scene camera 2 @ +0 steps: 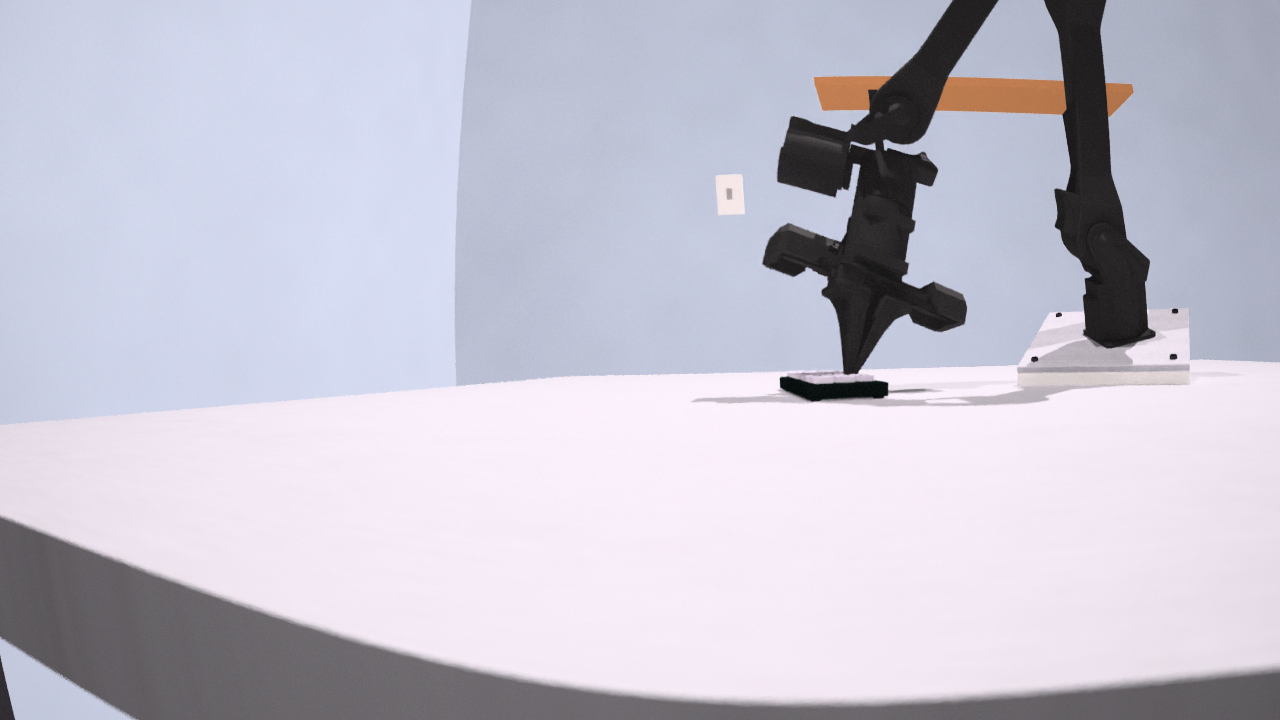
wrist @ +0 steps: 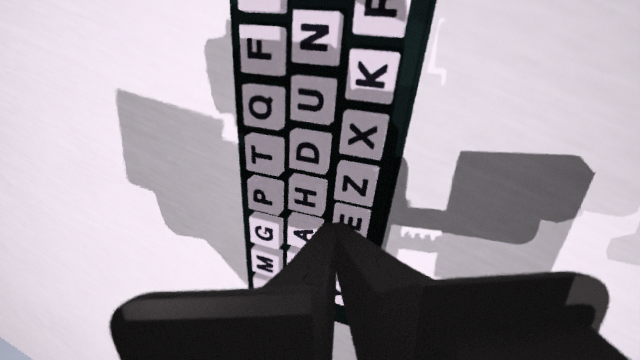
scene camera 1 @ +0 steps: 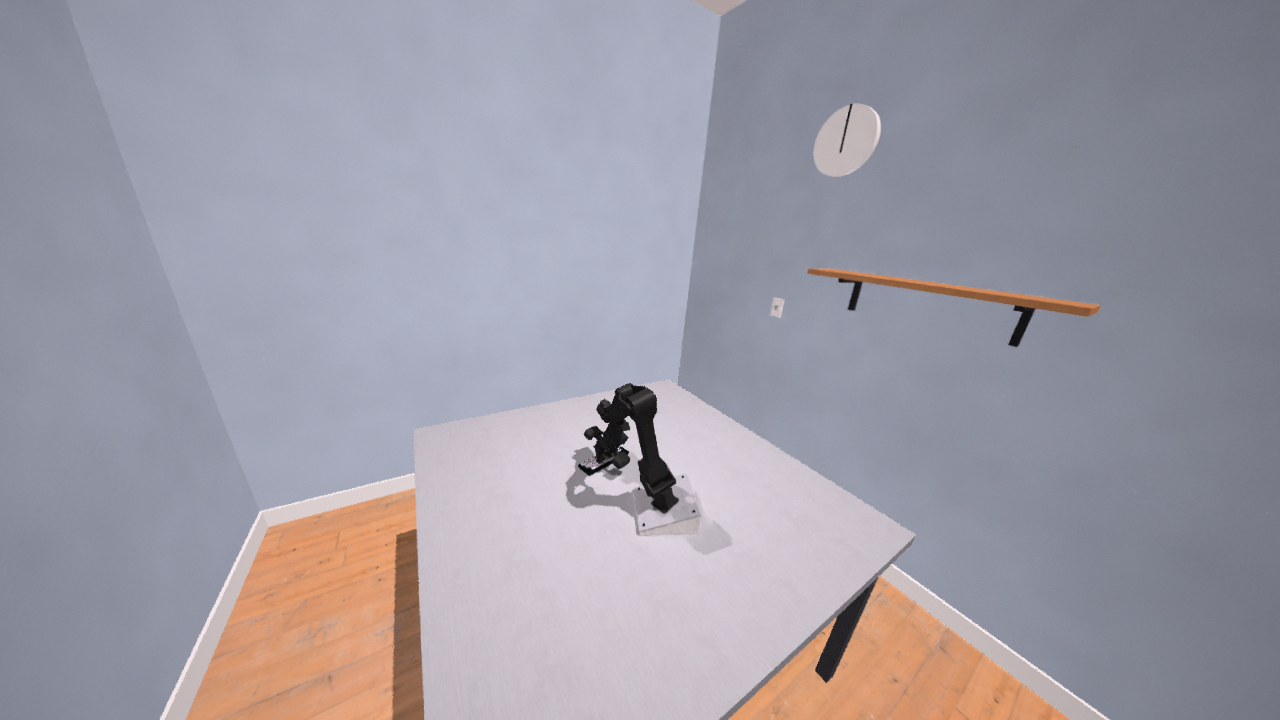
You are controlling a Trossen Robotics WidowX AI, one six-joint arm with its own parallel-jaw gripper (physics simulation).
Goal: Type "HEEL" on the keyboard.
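Frame: origin at the arm's base, x ahead, y left, z up, level; millimetres.
Seen in the pictures: gripper, fingertip midpoint: [scene camera 2: 849, 376] [wrist: 333, 232] [scene camera 1: 598, 463]; arm's base at its link origin: [scene camera 2: 1118, 334] [scene camera 1: 665, 502].
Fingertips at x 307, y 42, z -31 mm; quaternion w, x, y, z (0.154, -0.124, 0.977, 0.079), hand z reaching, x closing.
Offsets run from my fingertips to a thing's top centre. Level surfaces: height alone.
The keyboard @(dx +17, dy -37, dz +3 mm) [scene camera 1: 587, 469] [scene camera 2: 836, 391] [wrist: 414, 60] is a small dark green board with pale lettered keys, flat on the table. My gripper [scene camera 2: 851, 370] [wrist: 333, 232] is shut and empty, pointing down. In scene camera 2 its tips are right at the key tops. In the wrist view they cover the lower left part of the E key @(dx -6, dy -7, dz -1 mm) [wrist: 361, 217], beside the A key @(dx +12, dy +5, dz +3 mm) [wrist: 300, 234]. I cannot tell whether a key is pressed down. The H key @(dx +14, dy -14, dz +3 mm) [wrist: 306, 195] shows up and left of the tips. The L key does not show; the fingers hide the keys at the near end.
The arm's white base plate [scene camera 1: 669, 521] [scene camera 2: 1056, 368] stands on the grey table @(dz -15 mm) [scene camera 1: 519, 608] [scene camera 2: 537, 537], to the right of the keyboard in scene camera 2. The Z key @(dx -3, dy -25, dz +3 mm) [wrist: 356, 185] lies above E in the wrist view. A wooden shelf [scene camera 1: 948, 291] [scene camera 2: 993, 95] hangs on the wall.
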